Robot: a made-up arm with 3 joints. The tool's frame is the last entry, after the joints. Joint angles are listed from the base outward. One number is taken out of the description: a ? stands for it. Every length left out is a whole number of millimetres.
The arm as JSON. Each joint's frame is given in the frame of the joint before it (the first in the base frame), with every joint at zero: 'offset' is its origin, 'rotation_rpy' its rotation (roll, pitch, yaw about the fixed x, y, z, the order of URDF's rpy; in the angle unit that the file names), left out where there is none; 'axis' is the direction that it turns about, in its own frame. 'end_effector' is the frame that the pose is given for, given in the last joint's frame.
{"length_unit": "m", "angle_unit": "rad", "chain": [
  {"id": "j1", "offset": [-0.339, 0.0, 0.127], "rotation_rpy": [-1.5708, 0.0, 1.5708], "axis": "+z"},
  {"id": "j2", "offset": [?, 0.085, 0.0], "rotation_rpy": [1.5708, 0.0, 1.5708], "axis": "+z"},
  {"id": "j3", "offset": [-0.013, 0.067, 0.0], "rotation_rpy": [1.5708, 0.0, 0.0], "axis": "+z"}
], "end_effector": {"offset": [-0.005, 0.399, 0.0], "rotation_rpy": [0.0, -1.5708, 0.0]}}
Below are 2 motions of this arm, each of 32 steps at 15 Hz.
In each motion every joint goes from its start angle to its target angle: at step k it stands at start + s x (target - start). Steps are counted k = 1, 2, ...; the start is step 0. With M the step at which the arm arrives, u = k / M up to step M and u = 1 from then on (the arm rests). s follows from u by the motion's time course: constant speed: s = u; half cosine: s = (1 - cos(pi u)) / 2; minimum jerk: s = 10 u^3 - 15 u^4 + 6 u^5.
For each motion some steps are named. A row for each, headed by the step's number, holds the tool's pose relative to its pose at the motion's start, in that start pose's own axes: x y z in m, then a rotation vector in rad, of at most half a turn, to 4 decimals.
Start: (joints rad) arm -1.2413 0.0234 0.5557
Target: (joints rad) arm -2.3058 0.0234 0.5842
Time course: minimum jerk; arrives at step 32
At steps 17, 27, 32:
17: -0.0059 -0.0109 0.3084 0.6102 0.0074 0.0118
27: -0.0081 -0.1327 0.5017 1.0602 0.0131 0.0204
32: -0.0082 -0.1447 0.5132 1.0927 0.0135 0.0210

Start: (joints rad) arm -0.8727 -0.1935 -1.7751
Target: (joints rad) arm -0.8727 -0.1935 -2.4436
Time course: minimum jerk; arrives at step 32
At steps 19, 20, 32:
19: 0.0000 -0.0374 -0.1737 -0.4490 0.0000 0.0000
20: 0.0000 -0.0436 -0.1864 -0.4845 0.0000 0.0000
32: 0.0000 -0.0828 -0.2484 -0.6685 0.0000 0.0000

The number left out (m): 0.161
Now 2 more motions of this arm.
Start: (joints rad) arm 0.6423 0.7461 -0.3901
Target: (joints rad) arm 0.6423 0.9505 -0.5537
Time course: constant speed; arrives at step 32
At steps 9, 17, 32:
9: -0.0086 -0.0018 -0.0146 -0.0460 0.0527 0.0231
17: -0.0176 -0.0042 -0.0270 -0.0868 0.0986 0.0456
32: -0.0377 -0.0112 -0.0488 -0.1630 0.1823 0.0930

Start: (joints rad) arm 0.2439 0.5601 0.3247
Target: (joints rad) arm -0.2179 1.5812 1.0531
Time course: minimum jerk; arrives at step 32
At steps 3, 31, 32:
3: 0.0001 0.0004 0.0040 0.0080 0.0075 -0.0007
31: 0.2557 -0.1242 0.2918 0.8836 1.0793 -0.3213
32: 0.2558 -0.1242 0.2918 0.8837 1.0796 -0.3215

